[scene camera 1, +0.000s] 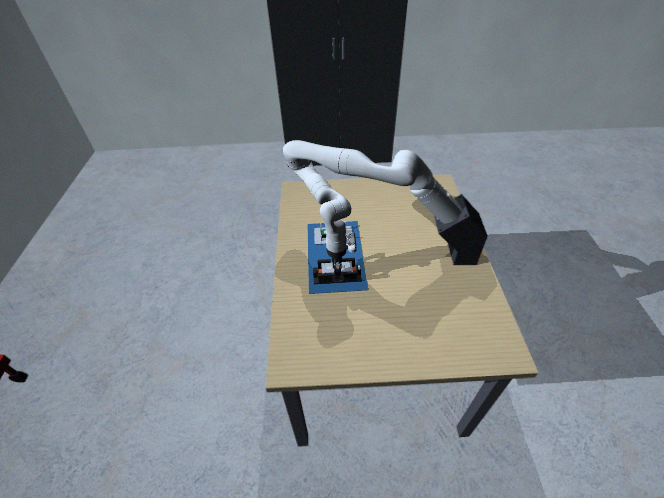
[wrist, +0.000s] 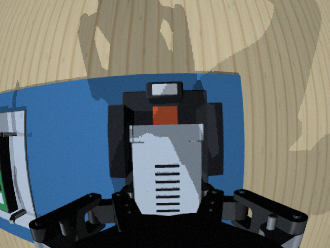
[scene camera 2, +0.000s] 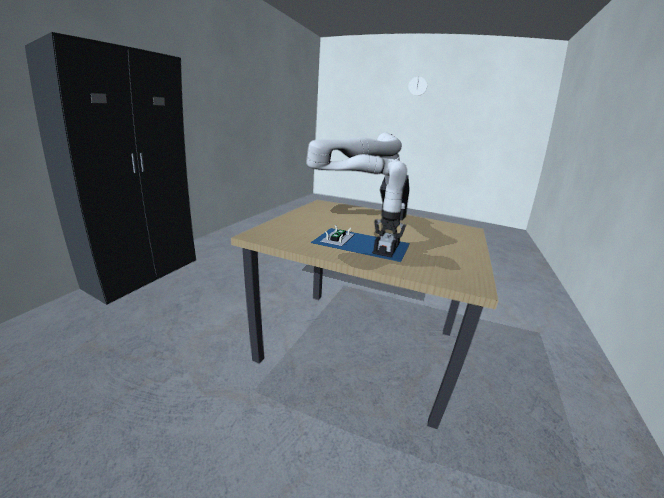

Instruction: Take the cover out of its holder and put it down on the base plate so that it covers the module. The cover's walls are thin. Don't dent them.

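A blue mat has one spot that appears in both scene camera 2 and scene camera 1: [scene camera 2: 364, 244] and [scene camera 1: 331, 257] are the same spot on it.
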